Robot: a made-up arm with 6 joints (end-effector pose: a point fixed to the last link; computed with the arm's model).
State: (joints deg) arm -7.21 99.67 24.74 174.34 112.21 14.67
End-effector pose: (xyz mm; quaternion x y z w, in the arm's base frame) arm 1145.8 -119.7 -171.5 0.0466 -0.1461 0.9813 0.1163
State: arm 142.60 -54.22 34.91 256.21 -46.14 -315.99
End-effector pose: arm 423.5 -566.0 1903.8 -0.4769 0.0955 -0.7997 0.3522
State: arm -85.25 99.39 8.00 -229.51 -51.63 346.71
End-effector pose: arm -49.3 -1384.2 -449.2 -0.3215 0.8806 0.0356 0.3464
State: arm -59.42 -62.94 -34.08 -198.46 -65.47 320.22
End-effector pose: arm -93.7 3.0 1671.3 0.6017 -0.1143 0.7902 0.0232
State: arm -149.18 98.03 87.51 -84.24 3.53 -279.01
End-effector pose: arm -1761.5 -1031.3 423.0 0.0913 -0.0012 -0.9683 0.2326
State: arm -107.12 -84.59 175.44 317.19 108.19 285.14
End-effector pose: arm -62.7 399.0 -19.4 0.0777 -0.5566 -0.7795 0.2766
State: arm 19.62 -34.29 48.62 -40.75 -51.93 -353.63
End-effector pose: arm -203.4 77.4 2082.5 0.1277 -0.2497 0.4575 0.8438
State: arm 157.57 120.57 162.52 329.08 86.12 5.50
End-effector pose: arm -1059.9 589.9 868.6 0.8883 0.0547 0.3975 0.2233
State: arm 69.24 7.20 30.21 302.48 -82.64 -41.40
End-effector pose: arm 130.1 991.5 1695.9 0.1364 0.7543 0.5142 0.3847
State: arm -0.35 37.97 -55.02 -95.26 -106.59 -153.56
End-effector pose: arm 931.4 256.5 615.2 -0.0569 -0.2369 0.6242 0.7423
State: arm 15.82 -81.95 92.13 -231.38 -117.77 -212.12
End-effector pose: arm -1096.9 -508.2 386.1 -0.2182 0.4024 -0.2198 0.8615
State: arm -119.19 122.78 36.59 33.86 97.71 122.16
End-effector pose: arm -549.3 -1294.3 -531.2 -0.6790 0.5620 -0.3758 0.2863
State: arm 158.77 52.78 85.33 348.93 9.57 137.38
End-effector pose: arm -1475.6 582.6 1752.2 -0.0077 -0.8440 0.3582 0.3991
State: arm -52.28 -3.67 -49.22 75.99 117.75 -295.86
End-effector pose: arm 629.0 -427.7 1175.7 -0.6873 -0.4612 0.0252 0.5606
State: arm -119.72 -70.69 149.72 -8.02 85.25 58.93
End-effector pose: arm 371.9 728.6 31.7 0.1396 0.6127 -0.5726 0.5265
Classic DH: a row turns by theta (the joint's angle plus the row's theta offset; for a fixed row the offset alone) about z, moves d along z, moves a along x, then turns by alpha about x. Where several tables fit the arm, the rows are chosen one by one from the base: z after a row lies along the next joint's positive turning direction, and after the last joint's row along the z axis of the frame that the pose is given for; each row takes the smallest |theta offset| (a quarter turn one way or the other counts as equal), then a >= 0, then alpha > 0; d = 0 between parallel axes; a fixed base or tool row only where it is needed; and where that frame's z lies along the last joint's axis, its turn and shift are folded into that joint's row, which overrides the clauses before.
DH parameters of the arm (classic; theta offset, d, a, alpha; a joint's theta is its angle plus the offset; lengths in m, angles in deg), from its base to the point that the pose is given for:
joint 1: 0 0.5383 0.2296 -90
joint 2: -90 0 0.8595 180
joint 3: 0 0 0.1784 -90
joint 4: 0 -0.6693 0 90
joint 5: 0 0 0 -90
joint 6: 90 -0.2747 0 90
tool (fixed): -90 0 0 0

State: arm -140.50 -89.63 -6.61 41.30 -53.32 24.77
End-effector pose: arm 325.3 456.6 1372.6 0.2632 -0.2477 0.9304 0.0603
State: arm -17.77 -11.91 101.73 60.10 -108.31 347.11
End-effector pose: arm -284.1 -146.4 1894.0 0.2576 -0.1339 -0.5842 0.7579
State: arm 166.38 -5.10 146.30 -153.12 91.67 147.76
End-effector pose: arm 413.7 27.5 1769.4 0.5582 0.2868 0.7644 0.1475
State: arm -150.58 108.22 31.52 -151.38 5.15 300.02
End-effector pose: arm -1238.7 -685.0 -612.0 -0.0006 0.7591 -0.0280 0.6504
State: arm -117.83 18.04 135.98 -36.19 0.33 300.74
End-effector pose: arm 48.3 93.5 2105.3 -0.2982 -0.6246 0.0326 0.7210
